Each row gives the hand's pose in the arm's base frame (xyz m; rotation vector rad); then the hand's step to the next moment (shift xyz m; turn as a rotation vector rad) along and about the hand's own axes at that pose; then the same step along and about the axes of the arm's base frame.
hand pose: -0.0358 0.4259 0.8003 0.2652 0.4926 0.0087
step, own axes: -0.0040 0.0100 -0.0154 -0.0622 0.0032 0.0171
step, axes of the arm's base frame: -0.0102 0.0132 -0.0087 -0.0467 -0.0056 0.0443
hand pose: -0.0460 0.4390 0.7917 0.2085 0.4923 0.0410
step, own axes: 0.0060 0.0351 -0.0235 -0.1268 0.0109 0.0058
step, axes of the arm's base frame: -0.0054 0.0393 -0.0157 -0.1088 -0.0017 0.0662
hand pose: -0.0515 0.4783 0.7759 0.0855 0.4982 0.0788
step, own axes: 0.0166 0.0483 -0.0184 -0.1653 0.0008 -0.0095
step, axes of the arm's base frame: 0.0031 0.0507 -0.0191 -0.1493 -0.0145 0.0700
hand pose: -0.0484 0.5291 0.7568 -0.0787 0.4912 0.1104
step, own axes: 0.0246 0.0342 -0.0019 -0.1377 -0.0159 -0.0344
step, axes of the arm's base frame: 0.0164 0.0358 -0.0150 -0.1347 -0.0312 0.0359
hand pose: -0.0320 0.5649 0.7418 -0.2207 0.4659 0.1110
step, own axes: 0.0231 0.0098 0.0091 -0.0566 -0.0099 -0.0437
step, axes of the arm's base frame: 0.0229 0.0129 -0.0044 -0.0676 -0.0231 -0.0103
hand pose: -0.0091 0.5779 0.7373 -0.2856 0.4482 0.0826
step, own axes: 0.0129 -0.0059 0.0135 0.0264 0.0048 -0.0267
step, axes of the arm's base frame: 0.0180 -0.0015 0.0075 0.0120 -0.0027 -0.0358
